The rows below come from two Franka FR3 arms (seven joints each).
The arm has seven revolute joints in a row. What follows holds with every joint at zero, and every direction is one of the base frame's. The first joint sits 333 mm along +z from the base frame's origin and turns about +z. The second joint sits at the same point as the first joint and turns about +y. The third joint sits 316 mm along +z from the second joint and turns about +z. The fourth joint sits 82.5 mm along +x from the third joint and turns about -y. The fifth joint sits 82.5 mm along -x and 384 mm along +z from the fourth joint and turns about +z. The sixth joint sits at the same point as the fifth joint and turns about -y. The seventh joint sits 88 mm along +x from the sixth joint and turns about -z. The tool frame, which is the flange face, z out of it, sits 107 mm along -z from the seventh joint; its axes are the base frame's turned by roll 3.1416, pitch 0 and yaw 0 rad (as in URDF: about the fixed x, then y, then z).
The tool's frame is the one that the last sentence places.
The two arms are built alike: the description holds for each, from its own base.
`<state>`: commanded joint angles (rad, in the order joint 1, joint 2, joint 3, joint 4, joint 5, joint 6, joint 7); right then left.
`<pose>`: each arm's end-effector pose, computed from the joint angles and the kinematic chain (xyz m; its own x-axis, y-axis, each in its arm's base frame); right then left.
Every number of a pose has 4 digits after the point.
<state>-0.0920 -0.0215 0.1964 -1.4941 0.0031 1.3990 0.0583 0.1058 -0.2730 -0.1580 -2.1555 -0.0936 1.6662 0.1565</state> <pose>0.5267 0.0569 0.6570 0.9962 0.0460 -0.0738 0.0465 -0.9989 0.0054 0.4475 -0.0369 0.4953 0.9610 -0.1825 -0.2077 -0.1693 -0.9823 0.0799</pose>
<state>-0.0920 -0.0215 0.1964 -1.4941 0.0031 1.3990 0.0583 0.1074 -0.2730 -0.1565 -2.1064 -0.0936 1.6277 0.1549</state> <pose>0.5267 0.0569 0.6570 0.9962 0.0460 -0.0738 0.0465 -0.9989 0.0054 0.4503 -0.0368 0.5152 0.9633 -0.1821 -0.1973 -0.1694 -0.9823 0.0796</pose>
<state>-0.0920 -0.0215 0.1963 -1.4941 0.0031 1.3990 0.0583 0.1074 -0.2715 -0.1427 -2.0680 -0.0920 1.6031 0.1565</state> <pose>0.5267 0.0569 0.6570 0.9962 0.0459 -0.0738 0.0464 -0.9989 0.0054 0.4532 -0.0308 0.5308 0.9672 -0.1746 -0.1843 -0.1620 -0.9834 0.0811</pose>
